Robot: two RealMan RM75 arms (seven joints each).
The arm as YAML. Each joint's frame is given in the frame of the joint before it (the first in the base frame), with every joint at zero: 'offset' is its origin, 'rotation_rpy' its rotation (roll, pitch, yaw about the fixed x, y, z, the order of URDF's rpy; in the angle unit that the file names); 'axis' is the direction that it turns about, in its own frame. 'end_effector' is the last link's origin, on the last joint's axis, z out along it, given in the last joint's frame.
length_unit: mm
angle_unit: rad
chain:
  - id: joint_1
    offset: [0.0, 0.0, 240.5]
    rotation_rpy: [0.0, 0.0, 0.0]
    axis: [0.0, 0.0, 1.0]
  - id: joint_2
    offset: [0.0, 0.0, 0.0]
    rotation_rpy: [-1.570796, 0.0, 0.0]
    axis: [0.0, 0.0, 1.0]
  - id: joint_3
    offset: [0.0, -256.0, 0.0]
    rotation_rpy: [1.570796, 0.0, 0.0]
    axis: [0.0, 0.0, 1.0]
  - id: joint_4
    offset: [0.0, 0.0, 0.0]
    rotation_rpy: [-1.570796, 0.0, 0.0]
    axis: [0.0, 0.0, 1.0]
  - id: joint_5
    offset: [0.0, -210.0, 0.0]
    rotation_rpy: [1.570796, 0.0, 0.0]
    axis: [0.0, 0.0, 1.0]
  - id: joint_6
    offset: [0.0, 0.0, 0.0]
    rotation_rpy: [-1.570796, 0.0, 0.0]
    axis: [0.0, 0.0, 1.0]
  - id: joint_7
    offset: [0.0, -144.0, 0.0]
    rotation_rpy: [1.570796, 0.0, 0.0]
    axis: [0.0, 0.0, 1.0]
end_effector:
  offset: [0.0, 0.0, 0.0]
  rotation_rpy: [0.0, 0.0, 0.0]
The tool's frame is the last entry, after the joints.
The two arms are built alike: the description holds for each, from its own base.
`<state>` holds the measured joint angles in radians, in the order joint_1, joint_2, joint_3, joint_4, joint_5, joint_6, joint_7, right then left.
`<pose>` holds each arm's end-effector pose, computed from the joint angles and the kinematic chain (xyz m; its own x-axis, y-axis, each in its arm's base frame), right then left.
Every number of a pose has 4 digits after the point.
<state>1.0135 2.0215 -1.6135 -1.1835 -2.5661 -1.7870 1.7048 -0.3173 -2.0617 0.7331 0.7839 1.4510 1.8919 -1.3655</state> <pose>0.0872 0.3629 -0.0216 0.6386 0.4971 0.5875 0.4034 -0.8663 0.2946 -0.2462 0.2769 0.0740 0.5213 0.0721 0.8503 0.3619 -0.9211 -0.1438</pose>
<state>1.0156 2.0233 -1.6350 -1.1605 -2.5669 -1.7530 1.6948 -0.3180 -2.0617 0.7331 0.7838 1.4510 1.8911 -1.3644</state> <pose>0.0897 0.3648 -0.0272 0.6270 0.5094 0.5894 0.4166 -0.8586 0.2988 -0.2461 0.2772 0.0740 0.5218 0.0709 0.8501 0.3613 -0.9211 -0.1450</pose>
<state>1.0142 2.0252 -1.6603 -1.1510 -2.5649 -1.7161 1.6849 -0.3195 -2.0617 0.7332 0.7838 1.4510 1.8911 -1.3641</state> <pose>0.0904 0.3660 -0.0331 0.6131 0.5282 0.5875 0.4412 -0.8458 0.3000 -0.2457 0.2776 0.0739 0.5221 0.0699 0.8500 0.3598 -0.9217 -0.1452</pose>
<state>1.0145 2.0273 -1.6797 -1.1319 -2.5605 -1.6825 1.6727 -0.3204 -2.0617 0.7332 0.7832 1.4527 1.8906 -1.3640</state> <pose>0.0923 0.3672 -0.0387 0.6042 0.5426 0.5835 0.4570 -0.8359 0.3040 -0.2456 0.2778 0.0737 0.5230 0.0709 0.8494 0.3597 -0.9218 -0.1445</pose>
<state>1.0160 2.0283 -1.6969 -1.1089 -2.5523 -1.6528 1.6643 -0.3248 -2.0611 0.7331 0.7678 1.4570 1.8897 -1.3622</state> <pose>0.0949 0.3681 -0.0438 0.6003 0.5513 0.5794 0.4649 -0.8300 0.3081 -0.2462 0.2782 0.0714 0.5185 0.0813 0.8512 0.3650 -0.9212 -0.1344</pose>
